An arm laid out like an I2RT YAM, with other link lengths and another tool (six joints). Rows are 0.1 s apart.
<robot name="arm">
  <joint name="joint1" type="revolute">
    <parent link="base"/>
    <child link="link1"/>
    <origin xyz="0 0 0.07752"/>
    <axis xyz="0 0 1"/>
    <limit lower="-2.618" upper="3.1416"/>
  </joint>
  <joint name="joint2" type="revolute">
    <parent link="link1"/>
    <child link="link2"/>
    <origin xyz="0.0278 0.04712 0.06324"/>
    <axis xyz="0 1 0"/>
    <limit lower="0" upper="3.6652"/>
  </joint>
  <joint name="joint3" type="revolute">
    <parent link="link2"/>
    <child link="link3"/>
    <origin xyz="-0.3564 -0.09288 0"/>
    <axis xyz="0 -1 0"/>
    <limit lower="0" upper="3.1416"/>
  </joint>
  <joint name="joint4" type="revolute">
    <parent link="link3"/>
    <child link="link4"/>
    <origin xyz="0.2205 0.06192 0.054"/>
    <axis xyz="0 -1 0"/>
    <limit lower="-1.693" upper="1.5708"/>
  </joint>
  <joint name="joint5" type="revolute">
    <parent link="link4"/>
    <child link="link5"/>
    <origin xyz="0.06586 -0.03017 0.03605"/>
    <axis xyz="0 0 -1"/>
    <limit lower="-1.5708" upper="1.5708"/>
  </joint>
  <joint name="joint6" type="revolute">
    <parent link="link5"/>
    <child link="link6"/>
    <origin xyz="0.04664 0 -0.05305"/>
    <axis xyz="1 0 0"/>
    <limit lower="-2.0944" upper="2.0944"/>
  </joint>
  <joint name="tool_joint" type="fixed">
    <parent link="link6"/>
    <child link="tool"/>
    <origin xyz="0.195 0.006 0" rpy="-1.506 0.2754 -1.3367"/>
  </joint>
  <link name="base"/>
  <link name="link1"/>
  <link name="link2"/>
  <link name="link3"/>
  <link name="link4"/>
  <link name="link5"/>
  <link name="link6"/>
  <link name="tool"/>
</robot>
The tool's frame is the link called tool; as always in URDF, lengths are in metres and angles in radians.
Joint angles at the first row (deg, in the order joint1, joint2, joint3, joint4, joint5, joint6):
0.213 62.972 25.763 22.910 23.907 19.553
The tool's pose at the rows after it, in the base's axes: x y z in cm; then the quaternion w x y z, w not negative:
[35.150, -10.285, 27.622, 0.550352, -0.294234, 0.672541, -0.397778]
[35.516, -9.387, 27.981, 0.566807, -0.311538, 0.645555, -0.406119]
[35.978, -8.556, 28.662, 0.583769, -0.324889, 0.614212, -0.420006]
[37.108, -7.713, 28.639, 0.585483, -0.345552, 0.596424, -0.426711]
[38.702, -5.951, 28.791, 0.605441, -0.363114, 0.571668, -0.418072]
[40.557, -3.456, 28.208, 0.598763, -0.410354, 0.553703, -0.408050]
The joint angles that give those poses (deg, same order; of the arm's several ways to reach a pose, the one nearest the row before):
0.260 64.096 21.172 31.057 23.328 17.555
0.691 65.295 17.435 39.578 21.747 14.579
1.344 67.806 13.450 50.329 20.714 11.434
2.056 71.855 11.878 57.441 19.828 8.538
2.826 77.364 10.119 66.875 16.890 7.316
5.201 80.786 11.911 67.420 15.102 3.520

